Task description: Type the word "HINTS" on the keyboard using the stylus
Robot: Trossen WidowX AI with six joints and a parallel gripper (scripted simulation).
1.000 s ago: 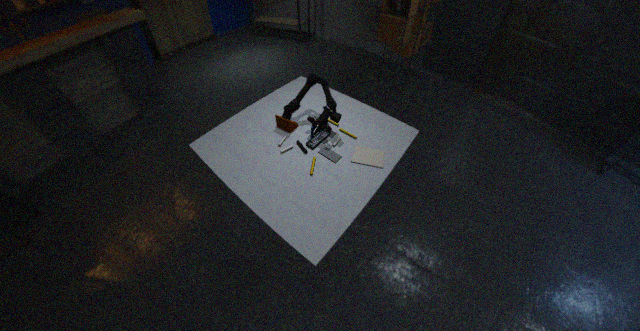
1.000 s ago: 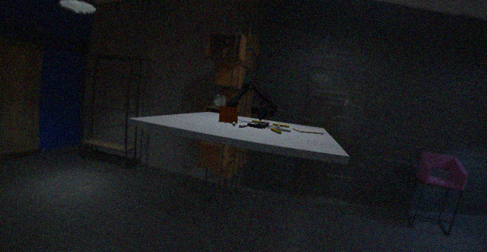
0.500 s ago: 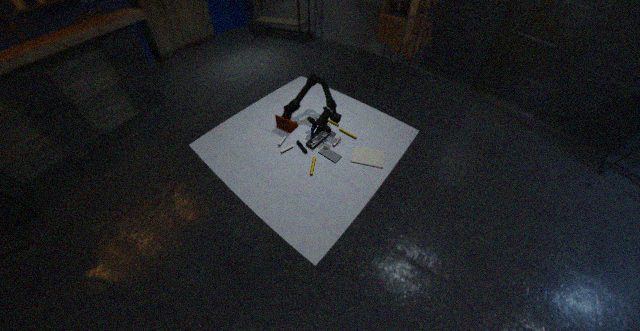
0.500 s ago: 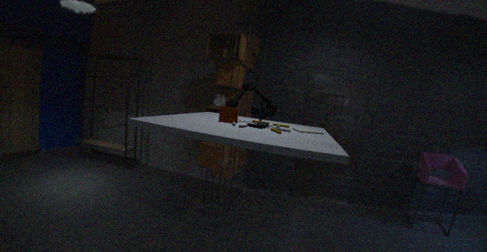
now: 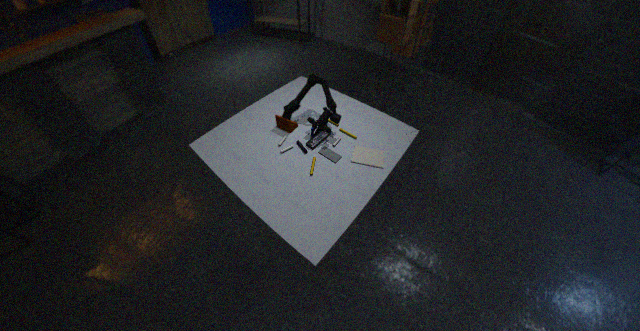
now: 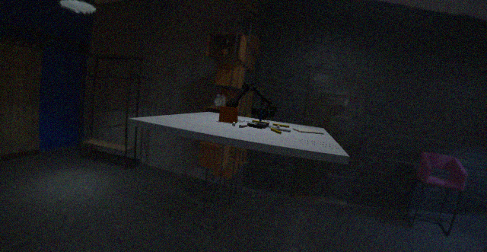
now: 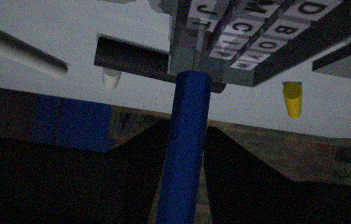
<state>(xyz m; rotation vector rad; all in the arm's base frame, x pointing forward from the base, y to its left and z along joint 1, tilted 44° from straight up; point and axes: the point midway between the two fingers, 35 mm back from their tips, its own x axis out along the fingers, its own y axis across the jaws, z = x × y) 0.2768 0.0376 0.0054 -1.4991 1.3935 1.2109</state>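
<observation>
Right now my gripper tip is 9 cm to the left of the dark stick, 6 cm above it and 2 cm past it. The rest, counted from my gripper tip: grey slab: 17 cm ahead, 7 cm below, 1 cm to the right; then grey stylus tip: 5 cm below; then blue stylus: 1 cm below.
</observation>
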